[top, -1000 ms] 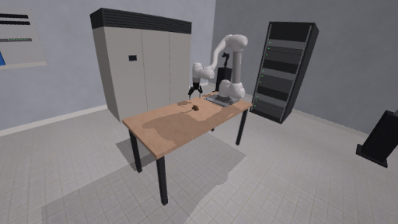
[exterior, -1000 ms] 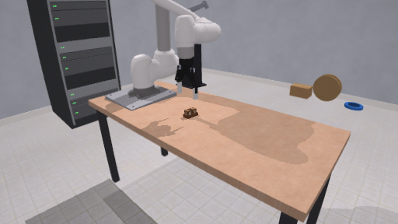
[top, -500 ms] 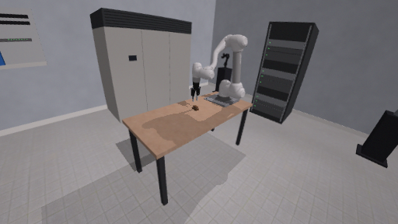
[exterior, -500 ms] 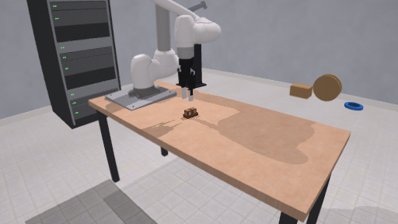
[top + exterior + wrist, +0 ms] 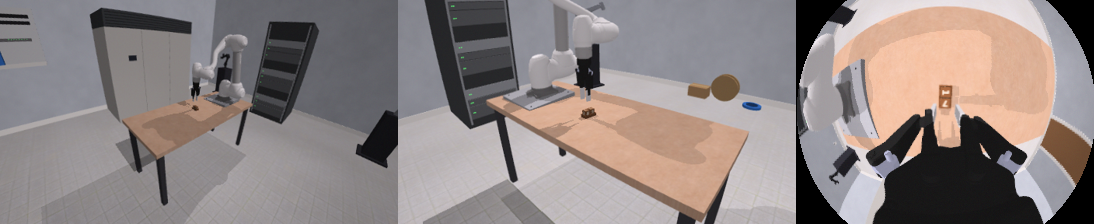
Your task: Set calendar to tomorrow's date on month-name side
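Now: the small brown wooden tray 13 cm below my hand and 2 cm to the left of it.
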